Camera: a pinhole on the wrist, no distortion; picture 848 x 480 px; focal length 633.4 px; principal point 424.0 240.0 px. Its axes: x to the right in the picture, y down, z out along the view. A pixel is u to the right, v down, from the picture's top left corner.
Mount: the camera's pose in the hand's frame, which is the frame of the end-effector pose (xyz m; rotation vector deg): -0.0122 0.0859 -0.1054 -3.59 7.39 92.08
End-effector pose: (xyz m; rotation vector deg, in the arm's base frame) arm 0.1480 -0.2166 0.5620 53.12 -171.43 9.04
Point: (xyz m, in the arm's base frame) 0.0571 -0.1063 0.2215
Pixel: 474 244
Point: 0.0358 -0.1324 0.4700
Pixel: 523 83
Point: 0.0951 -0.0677 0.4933
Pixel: 633 374
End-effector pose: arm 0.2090 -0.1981 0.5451 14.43 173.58 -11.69
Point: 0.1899 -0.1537 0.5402
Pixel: 43 31
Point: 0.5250 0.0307 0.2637
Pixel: outside the picture
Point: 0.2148 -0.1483 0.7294
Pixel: behind the camera
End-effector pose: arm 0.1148 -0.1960 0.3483 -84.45 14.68 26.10
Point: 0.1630 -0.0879 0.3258
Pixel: 67 22
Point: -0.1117 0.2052 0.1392
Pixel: 609 309
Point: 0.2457 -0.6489 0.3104
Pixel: behind the camera
